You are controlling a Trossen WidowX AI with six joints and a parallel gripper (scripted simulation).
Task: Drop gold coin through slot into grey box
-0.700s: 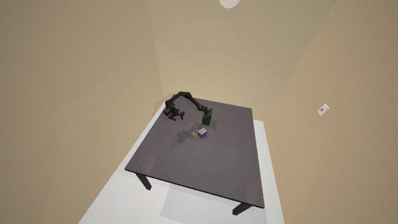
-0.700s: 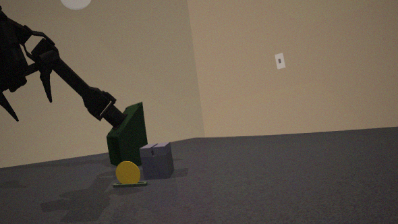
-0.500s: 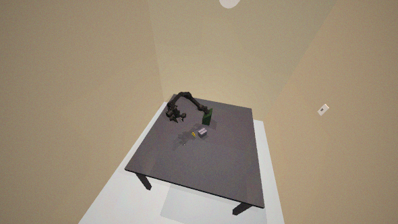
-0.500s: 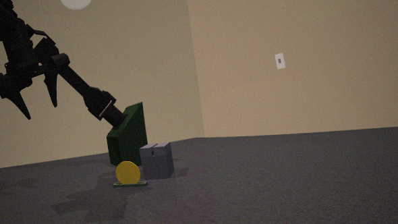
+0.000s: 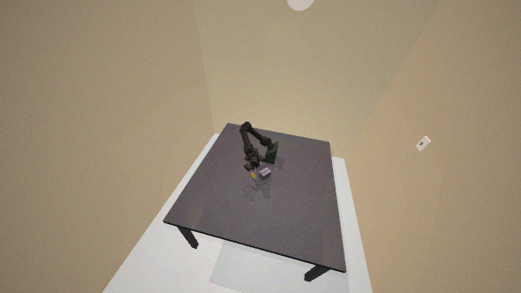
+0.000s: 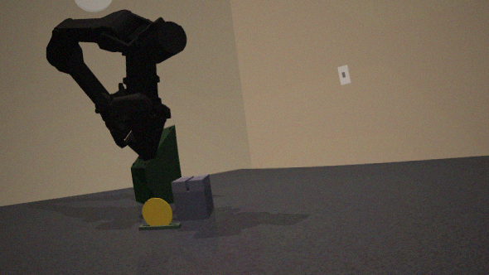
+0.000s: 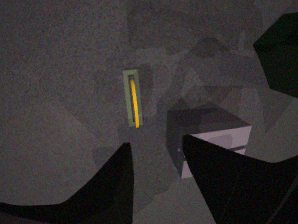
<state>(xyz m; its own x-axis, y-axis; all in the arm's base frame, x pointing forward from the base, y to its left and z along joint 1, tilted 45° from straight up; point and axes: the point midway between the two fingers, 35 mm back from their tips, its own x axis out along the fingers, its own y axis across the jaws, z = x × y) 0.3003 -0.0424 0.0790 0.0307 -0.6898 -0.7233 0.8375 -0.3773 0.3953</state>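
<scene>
The coin lies 1 cm ahead of my gripper tip and 9 cm below it.
</scene>
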